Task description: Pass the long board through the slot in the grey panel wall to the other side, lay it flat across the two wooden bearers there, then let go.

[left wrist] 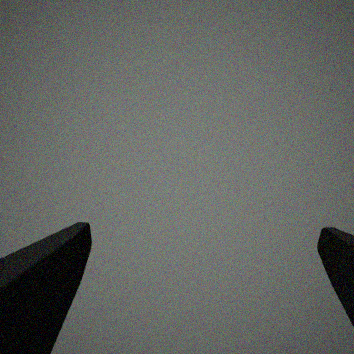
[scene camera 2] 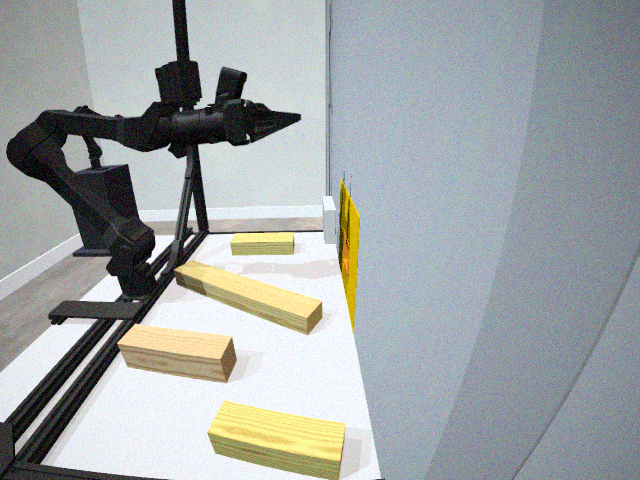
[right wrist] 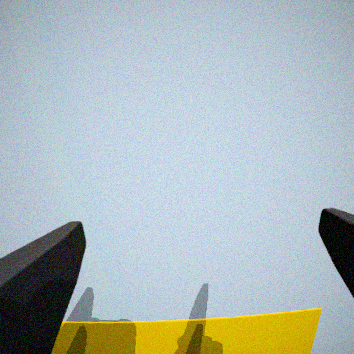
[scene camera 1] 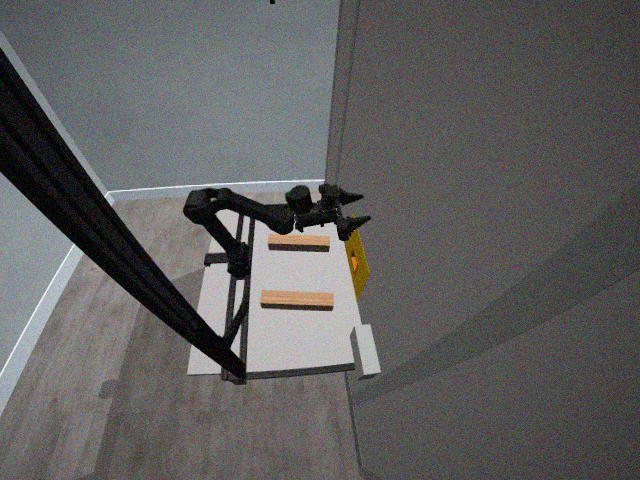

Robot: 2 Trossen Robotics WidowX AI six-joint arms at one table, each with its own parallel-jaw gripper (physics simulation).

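Where they show: left gripper, fingertip midpoint: (left wrist: 206, 236) (scene camera 1: 366, 206); right gripper, fingertip midpoint: (scene camera 2: 300, 117) (right wrist: 203, 226); left arm's base at its link origin: (scene camera 1: 240, 272); right arm's base at its link origin: (scene camera 2: 139, 291).
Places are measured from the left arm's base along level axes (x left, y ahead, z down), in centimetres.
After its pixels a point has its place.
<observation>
The long board (scene camera 2: 248, 297) {y 66.8, x 4.7, z -1.9 cm} lies flat and slantwise on the white table in scene camera 2. The grey panel wall (scene camera 1: 465, 180) {y 43.3, x -28.7, z -63.9 cm} (scene camera 2: 439, 180) {y 48.2, x 35.4, z -29.6 cm} carries a yellow plate (scene camera 1: 360, 263) {y 43.1, x -7.6, z -13.3 cm} (scene camera 2: 353, 248) {y 48.3, x 7.1, z -12.5 cm} around the slot, with orange showing at its middle. In scene camera 1 two wooden bearers, one farther (scene camera 1: 298, 242) {y 23.2, x 11.3, z -2.8 cm} and one nearer (scene camera 1: 297, 299) {y 21.3, x -14.0, z -2.8 cm}, lie parallel and bare. My left gripper (scene camera 1: 367, 207) {y 43.2, x 0.0, z -32.3 cm} (left wrist: 206, 236) {y 43.2, x 0.0, z -32.3 cm} is open and empty, above the table's far end close to the wall. My right gripper (scene camera 2: 299, 117) {y 56.5, x 0.0, z -32.5 cm} (right wrist: 203, 226) {y 56.5, x 0.0, z -32.5 cm} is open and empty, high above the table, facing the wall above the yellow plate.
In scene camera 2 a short yellowish block (scene camera 2: 262, 243) {y 67.7, x -20.6, z -1.5 cm} lies behind the long board, a pinkish block (scene camera 2: 176, 353) {y 74.3, x 20.4, z -2.9 cm} in front of it, and another yellowish block (scene camera 2: 276, 439) {y 59.2, x 32.5, z -2.5 cm} nearest. A white block (scene camera 1: 365, 351) {y 40.0, x -35.1, z -8.1 cm} (scene camera 2: 329, 219) {y 50.0, x -27.0, z -5.4 cm} is by the wall. Black rails and posts border the table.
</observation>
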